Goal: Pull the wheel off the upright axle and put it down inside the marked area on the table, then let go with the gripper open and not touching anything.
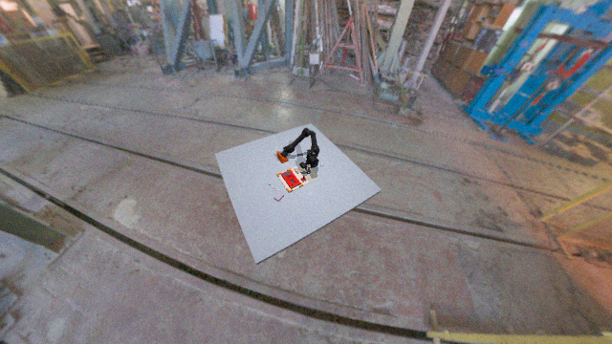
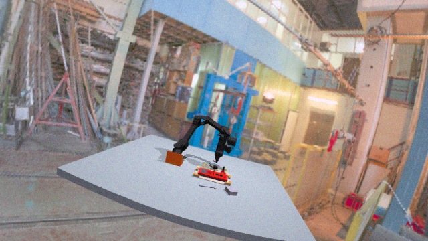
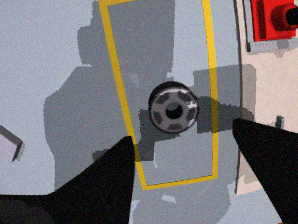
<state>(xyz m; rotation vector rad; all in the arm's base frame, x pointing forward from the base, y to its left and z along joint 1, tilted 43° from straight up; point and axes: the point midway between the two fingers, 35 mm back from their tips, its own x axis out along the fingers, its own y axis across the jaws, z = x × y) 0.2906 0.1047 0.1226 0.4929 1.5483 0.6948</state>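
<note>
My gripper tip is 5 cm above the wheel. From my gripper tip the other things lie so: small grey block 37 cm to the right, 17 cm ahead, 4 cm below; thin rod 39 cm to the right, 5 cm below, 3 cm ahead.
</note>
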